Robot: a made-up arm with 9 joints. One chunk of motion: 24 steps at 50 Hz.
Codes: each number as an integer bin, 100 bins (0 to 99) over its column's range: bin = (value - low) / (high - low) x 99, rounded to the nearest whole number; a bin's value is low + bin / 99 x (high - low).
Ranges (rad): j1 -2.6..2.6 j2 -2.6..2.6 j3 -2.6..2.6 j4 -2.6..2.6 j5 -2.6..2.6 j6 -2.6..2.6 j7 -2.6..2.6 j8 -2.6..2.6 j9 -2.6..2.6
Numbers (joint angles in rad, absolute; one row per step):
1: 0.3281 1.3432 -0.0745 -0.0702 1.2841 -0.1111 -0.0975 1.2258 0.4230
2: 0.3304 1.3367 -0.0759 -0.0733 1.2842 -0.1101 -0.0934 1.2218 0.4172
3: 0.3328 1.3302 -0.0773 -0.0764 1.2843 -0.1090 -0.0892 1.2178 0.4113
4: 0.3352 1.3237 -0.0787 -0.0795 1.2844 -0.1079 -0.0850 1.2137 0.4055
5: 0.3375 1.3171 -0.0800 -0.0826 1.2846 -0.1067 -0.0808 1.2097 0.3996
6: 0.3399 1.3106 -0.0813 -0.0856 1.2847 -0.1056 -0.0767 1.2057 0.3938
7: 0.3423 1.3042 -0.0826 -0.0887 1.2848 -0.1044 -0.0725 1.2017 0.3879
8: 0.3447 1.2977 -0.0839 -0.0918 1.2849 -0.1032 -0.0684 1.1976 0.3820
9: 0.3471 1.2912 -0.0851 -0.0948 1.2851 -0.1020 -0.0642 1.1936 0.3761
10: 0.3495 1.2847 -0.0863 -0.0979 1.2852 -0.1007 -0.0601 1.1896 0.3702
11: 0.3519 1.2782 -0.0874 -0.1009 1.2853 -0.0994 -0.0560 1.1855 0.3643
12: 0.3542 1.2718 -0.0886 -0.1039 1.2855 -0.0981 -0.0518 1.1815 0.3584
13: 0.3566 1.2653 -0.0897 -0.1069 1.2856 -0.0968 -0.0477 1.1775 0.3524
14: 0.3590 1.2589 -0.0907 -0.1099 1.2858 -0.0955 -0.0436 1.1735 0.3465
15: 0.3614 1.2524 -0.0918 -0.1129 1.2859 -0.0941 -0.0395 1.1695 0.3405
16: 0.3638 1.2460 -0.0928 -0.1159 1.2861 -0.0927 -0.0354 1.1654 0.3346
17: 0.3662 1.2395 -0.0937 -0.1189 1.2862 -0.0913 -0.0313 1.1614 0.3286
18: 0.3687 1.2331 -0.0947 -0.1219 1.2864 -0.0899 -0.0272 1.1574 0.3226
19: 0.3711 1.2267 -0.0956 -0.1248 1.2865 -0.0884 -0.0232 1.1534 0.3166
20: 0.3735 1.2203 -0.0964 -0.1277 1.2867 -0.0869 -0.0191 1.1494 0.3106
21: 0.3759 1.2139 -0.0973 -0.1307 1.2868 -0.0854 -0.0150 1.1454 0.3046
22: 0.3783 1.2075 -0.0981 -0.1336 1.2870 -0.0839 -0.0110 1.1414 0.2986
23: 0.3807 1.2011 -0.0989 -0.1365 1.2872 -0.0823 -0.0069 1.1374 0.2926
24: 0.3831 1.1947 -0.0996 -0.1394 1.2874 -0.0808 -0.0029 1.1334 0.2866
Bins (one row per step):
1: 56 75 48 48 74 47 48 73 58
2: 56 75 48 48 74 47 48 73 57
3: 56 75 48 48 74 47 48 73 57
4: 56 75 48 48 74 47 48 73 57
5: 56 75 48 48 74 47 48 73 57
6: 56 74 48 48 74 47 48 72 57
7: 56 74 48 48 74 48 48 72 57
8: 56 74 48 48 74 48 48 72 57
9: 56 74 48 48 74 48 48 72 57
10: 56 74 48 48 74 48 48 72 57
11: 56 74 48 48 74 48 48 72 56
12: 56 74 48 48 74 48 49 72 56
13: 56 74 48 47 74 48 49 72 56
14: 56 73 48 47 74 48 49 72 56
15: 56 73 48 47 74 48 49 72 56
16: 56 73 48 47 74 48 49 72 56
17: 56 73 48 47 74 48 49 72 56
18: 57 73 48 47 74 48 49 72 56
19: 57 73 48 47 74 48 49 71 56
20: 57 73 48 47 74 48 49 71 55
21: 57 73 48 47 74 48 49 71 55
22: 57 72 48 47 74 48 49 71 55
23: 57 72 48 47 74 48 49 71 55
24: 57 72 48 47 74 48 49 71 55

